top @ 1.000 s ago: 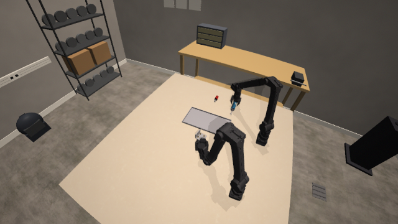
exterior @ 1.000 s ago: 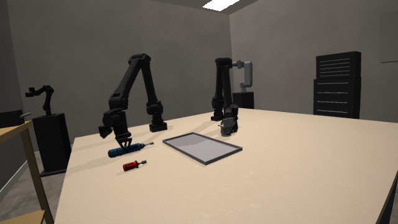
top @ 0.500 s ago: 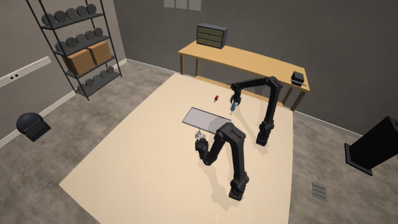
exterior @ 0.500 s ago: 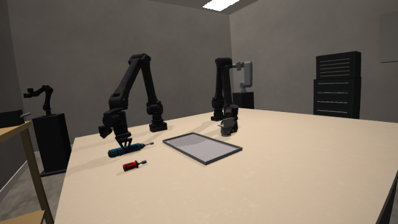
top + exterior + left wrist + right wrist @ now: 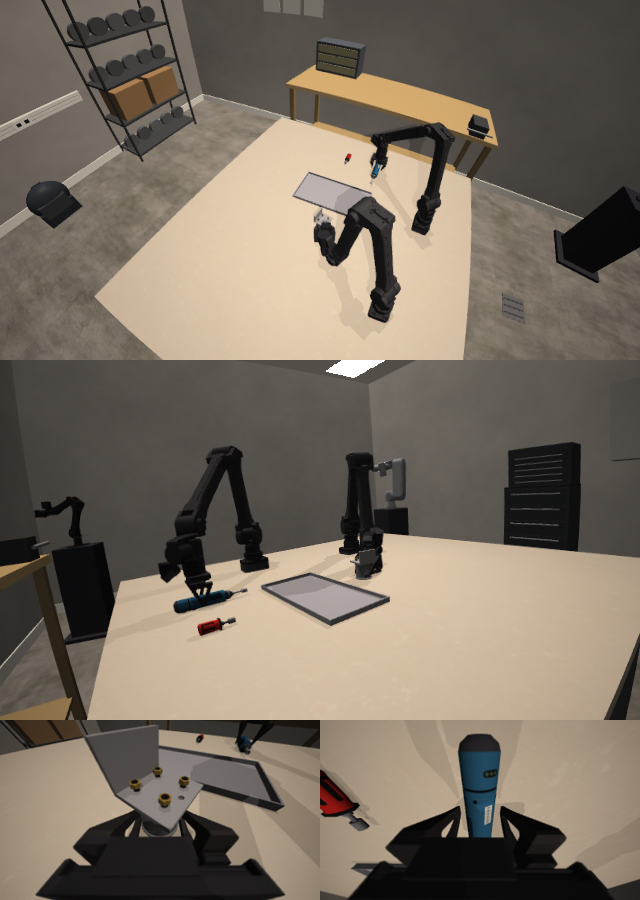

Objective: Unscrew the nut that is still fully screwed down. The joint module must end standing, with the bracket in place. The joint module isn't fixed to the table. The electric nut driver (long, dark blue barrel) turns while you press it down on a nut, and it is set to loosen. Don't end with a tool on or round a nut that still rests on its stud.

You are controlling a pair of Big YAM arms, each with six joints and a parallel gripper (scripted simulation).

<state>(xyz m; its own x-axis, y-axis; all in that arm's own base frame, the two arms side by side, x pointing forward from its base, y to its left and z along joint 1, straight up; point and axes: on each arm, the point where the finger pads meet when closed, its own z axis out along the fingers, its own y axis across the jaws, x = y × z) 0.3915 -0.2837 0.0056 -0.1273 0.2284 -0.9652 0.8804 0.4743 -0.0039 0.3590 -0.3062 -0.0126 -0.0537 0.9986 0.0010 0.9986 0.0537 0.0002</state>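
Now: left hand 1 cm below the joint module. Round my left hand: red-handled tool: 17 cm ahead, 55 cm to the right, 1 cm below; bracket: 5 cm above; grey tray: 7 cm ahead, 22 cm to the right, 2 cm below.
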